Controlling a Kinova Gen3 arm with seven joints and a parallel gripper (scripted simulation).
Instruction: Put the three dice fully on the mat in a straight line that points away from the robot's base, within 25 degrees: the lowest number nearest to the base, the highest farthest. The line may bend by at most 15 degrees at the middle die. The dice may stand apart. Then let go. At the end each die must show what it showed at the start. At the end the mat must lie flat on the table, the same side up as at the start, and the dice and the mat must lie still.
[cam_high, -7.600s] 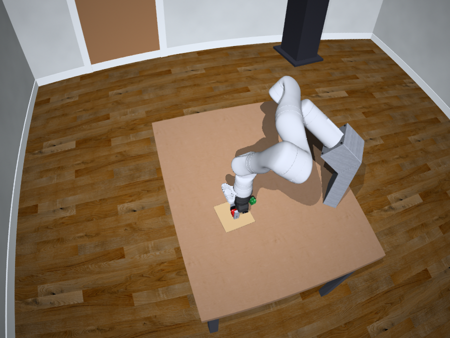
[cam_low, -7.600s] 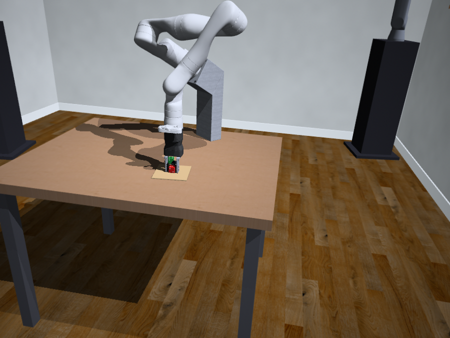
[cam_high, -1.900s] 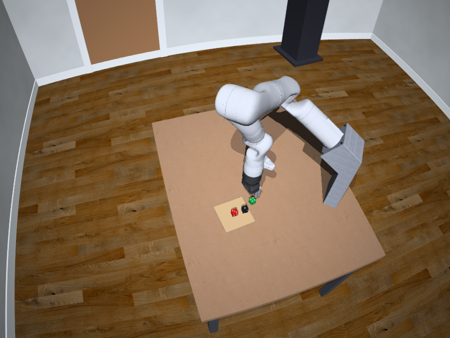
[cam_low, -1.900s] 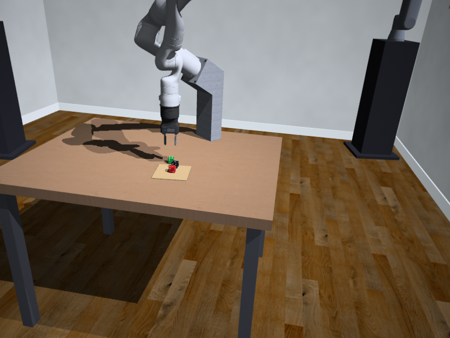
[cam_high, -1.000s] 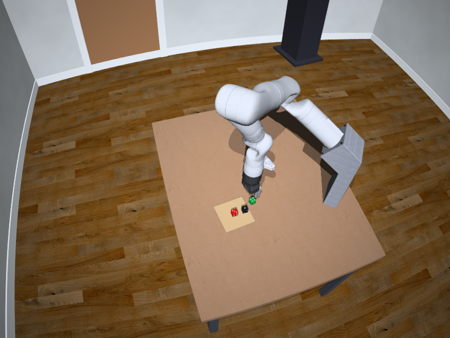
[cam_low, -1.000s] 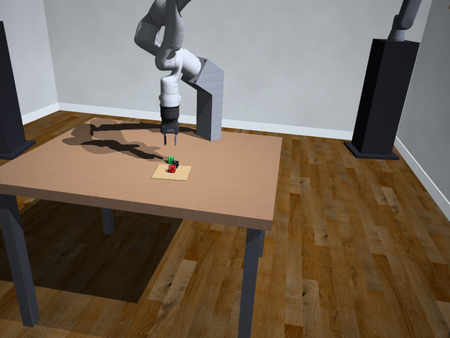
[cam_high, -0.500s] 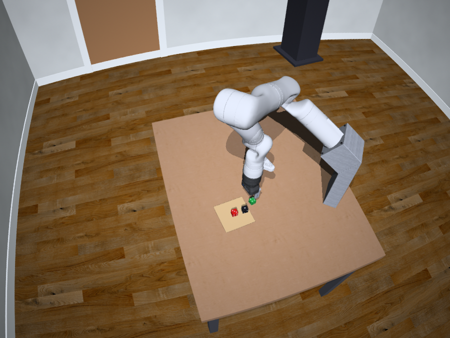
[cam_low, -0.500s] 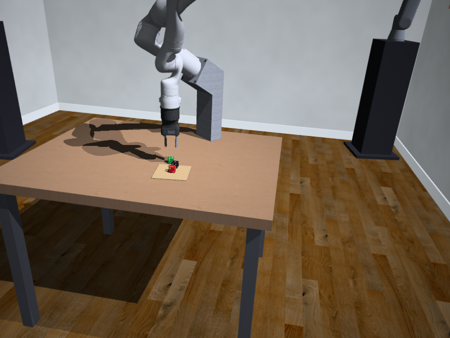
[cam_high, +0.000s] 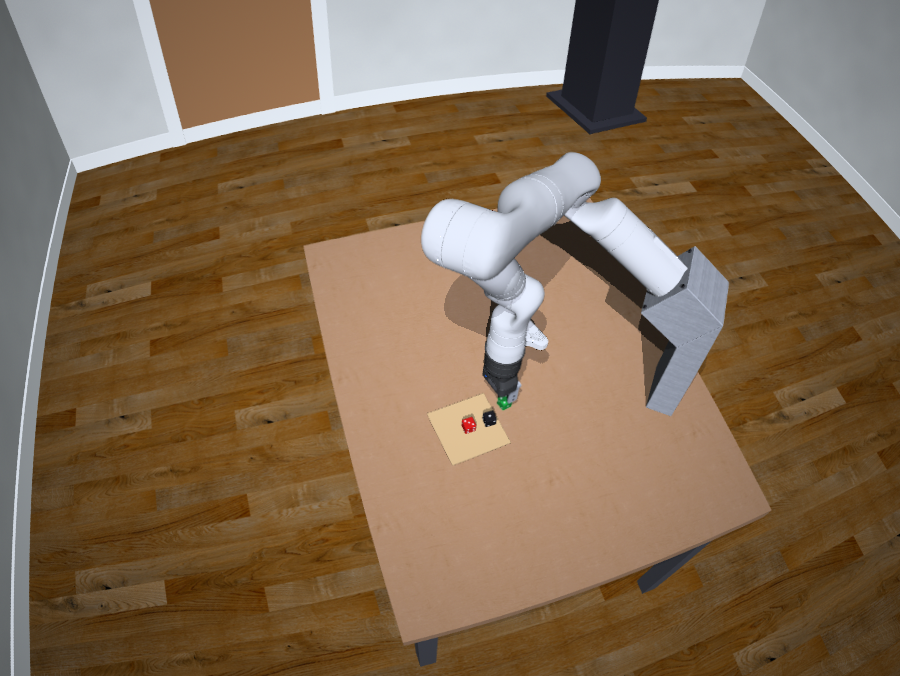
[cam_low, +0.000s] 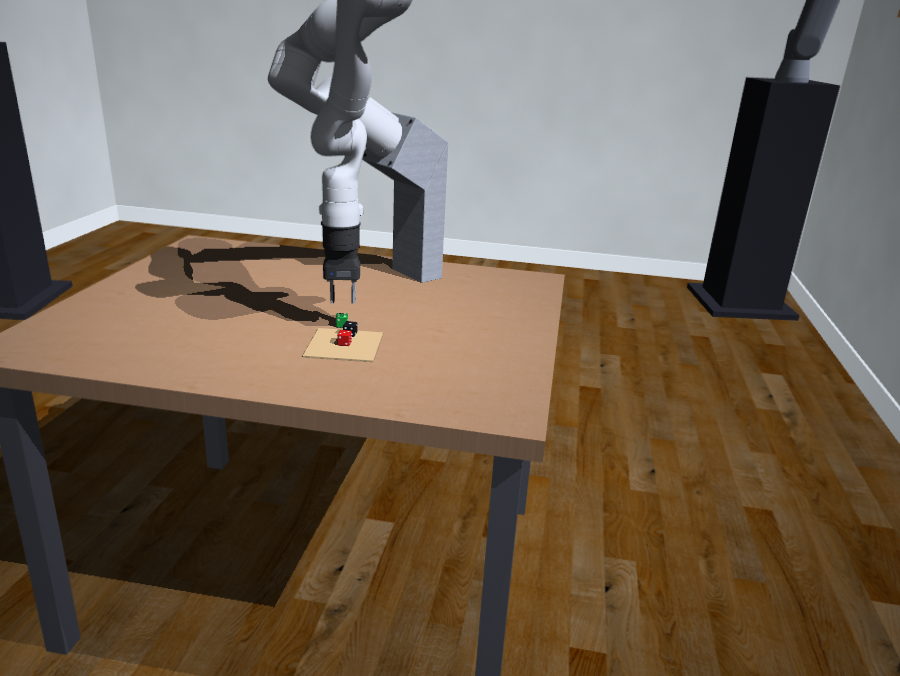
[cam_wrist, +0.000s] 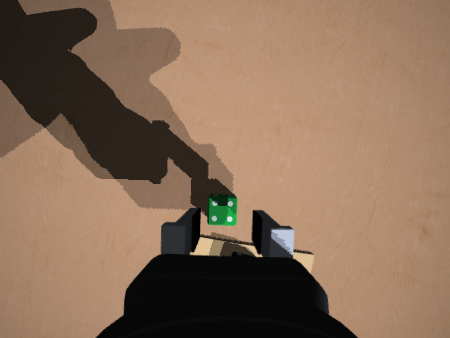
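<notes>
Right now my hand is 60 mm above the green die. From my hand the other things lie so: tan mat (100 mm ahead, 20 mm to the left, 70 mm below); red die (100 mm ahead, 20 mm to the left, 60 mm below); black die (50 mm ahead, 20 mm to the left, 60 mm below).
</notes>
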